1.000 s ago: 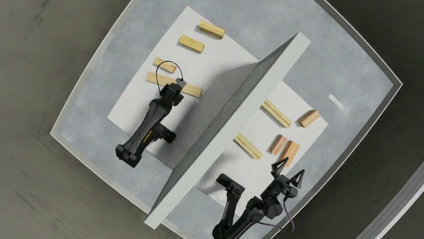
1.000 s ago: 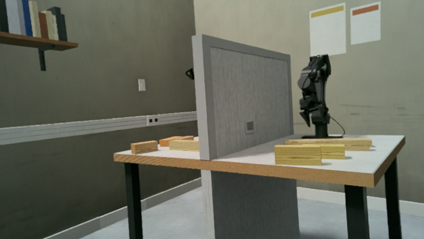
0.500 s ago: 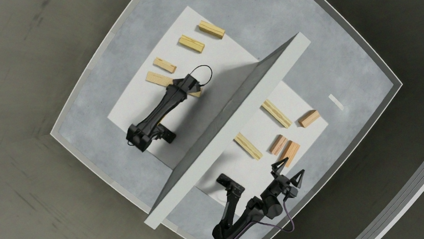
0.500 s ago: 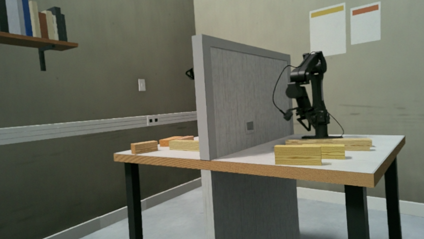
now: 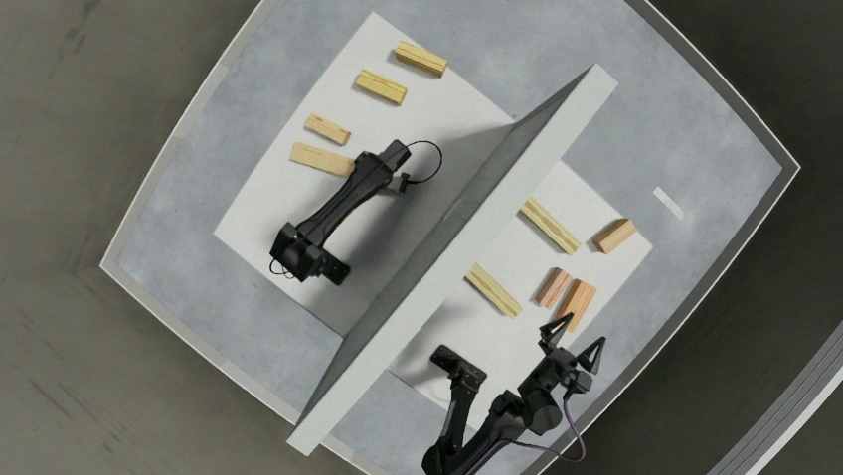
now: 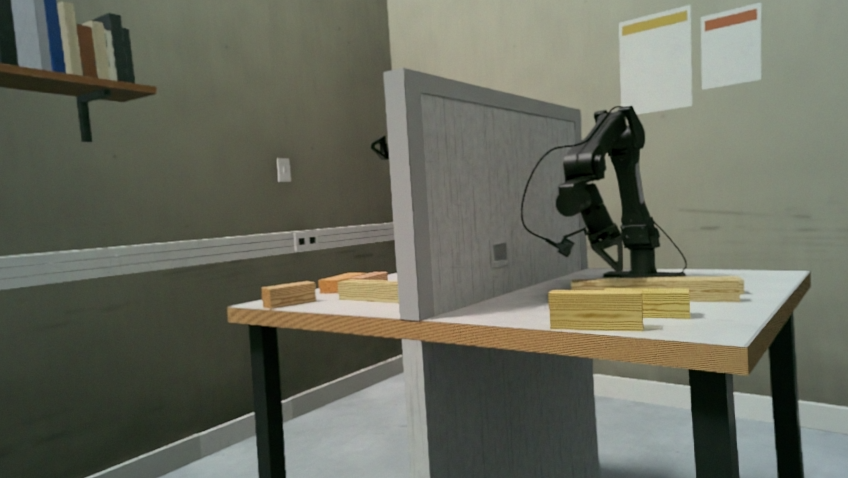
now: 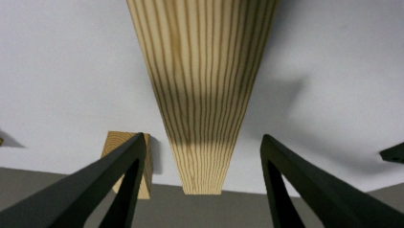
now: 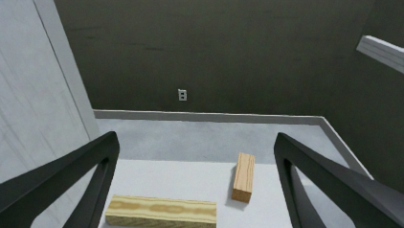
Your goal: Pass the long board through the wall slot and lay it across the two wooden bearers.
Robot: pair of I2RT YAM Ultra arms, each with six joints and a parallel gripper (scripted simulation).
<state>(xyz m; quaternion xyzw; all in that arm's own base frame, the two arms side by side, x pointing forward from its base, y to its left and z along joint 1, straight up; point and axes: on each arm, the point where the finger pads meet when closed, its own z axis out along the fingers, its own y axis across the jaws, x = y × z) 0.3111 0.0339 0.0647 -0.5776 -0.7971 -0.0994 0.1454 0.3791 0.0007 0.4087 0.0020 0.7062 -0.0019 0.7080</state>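
My left gripper is now 60 mm to the right of the long board, 50 mm above it and 20 mm past it. From my left hand the other things lie so: offcut (730 mm to the right, 350 mm ahead, 40 mm below); wooden bearer (520 mm to the right, 240 mm ahead, 40 mm below).
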